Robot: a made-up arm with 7 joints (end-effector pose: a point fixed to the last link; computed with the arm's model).
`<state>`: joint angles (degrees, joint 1 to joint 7).
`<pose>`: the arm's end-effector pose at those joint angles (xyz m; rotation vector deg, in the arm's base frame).
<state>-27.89 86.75 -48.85 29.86 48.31 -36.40 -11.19</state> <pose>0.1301 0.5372 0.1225 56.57 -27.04 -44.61</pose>
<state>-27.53 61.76 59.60 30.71 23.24 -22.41 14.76</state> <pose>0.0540 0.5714 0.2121 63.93 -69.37 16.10</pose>
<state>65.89 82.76 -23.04 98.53 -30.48 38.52 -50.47</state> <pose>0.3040 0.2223 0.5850 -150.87 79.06 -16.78</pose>
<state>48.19 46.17 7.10 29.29 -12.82 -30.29 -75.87</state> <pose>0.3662 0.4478 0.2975 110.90 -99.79 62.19</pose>
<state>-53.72 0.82 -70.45 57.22 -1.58 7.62 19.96</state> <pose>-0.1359 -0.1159 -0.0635 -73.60 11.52 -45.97</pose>
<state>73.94 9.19 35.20 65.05 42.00 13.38 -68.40</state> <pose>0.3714 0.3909 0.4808 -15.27 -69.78 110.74</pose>
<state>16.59 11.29 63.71 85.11 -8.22 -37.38 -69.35</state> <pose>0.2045 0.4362 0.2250 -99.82 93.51 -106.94</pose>
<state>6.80 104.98 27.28 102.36 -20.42 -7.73 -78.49</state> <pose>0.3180 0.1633 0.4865 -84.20 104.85 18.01</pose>
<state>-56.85 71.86 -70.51 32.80 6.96 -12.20 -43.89</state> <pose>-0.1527 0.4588 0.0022 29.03 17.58 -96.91</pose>
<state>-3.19 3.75 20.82 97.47 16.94 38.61 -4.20</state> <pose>0.3615 0.3137 0.1374 2.11 -57.68 25.49</pose>
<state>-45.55 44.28 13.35 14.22 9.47 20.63 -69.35</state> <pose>-0.1099 0.5050 -0.0257 112.95 42.39 -20.48</pose>
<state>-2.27 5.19 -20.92 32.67 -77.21 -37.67 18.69</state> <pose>0.2330 0.0784 -0.1025 -25.47 -37.00 -110.69</pose>
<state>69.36 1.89 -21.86 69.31 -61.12 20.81 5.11</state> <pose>0.3883 0.0205 0.5418 76.35 -106.08 -41.37</pose>
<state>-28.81 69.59 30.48 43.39 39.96 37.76 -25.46</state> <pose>0.1984 0.5772 0.1752 71.15 -11.90 36.03</pose>
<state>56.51 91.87 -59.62 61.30 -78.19 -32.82 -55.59</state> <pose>0.3249 0.4213 0.2967 94.93 -61.61 -136.46</pose>
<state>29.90 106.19 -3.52 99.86 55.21 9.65 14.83</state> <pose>0.3194 0.2676 0.5466 37.18 -92.73 -47.73</pose>
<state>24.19 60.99 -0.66 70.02 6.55 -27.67 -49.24</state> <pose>0.3707 0.3637 0.3429 81.83 -129.11 13.07</pose>
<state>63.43 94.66 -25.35 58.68 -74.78 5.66 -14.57</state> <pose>0.2794 0.4380 0.5162 150.18 2.17 -54.37</pose>
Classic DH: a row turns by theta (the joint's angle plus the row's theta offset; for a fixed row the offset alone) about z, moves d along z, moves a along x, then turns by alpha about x. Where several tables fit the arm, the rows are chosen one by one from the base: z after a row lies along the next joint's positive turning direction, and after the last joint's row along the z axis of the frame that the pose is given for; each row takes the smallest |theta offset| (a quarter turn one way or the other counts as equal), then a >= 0, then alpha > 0; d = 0 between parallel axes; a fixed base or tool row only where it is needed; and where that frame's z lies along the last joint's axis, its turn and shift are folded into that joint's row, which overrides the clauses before.
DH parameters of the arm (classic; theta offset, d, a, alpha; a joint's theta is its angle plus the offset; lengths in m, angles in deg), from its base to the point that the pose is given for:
base (fixed): 0 0.3 0.016 90
joint 1: -90 -0.133 0.02 -90
joint 2: -90 0.052 0.002 90
joint 3: 90 -0.163 0.023 90
joint 4: 0 -0.007 -0.02 -90
joint 5: 0 -0.285 -0.009 -90
joint 6: 90 0.043 0.03 -90
joint 7: -90 -0.046 0.003 90
tool (fixed): -90 0.019 0 0

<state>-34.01 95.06 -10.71 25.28 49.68 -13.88 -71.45</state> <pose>0.2038 0.5640 0.2272 141.29 -45.46 0.04</pose>
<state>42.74 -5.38 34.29 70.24 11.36 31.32 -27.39</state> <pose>0.4425 0.3253 0.2672 3.30 -66.92 58.33</pose>
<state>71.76 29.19 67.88 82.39 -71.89 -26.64 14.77</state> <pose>0.0970 0.4486 0.4602 109.90 -90.28 22.82</pose>
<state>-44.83 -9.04 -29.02 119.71 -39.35 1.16 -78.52</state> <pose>0.2360 0.0015 0.0985 57.80 -84.91 32.40</pose>
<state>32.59 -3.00 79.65 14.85 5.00 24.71 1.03</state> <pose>0.2945 0.2221 -0.1048 -34.88 -17.83 77.77</pose>
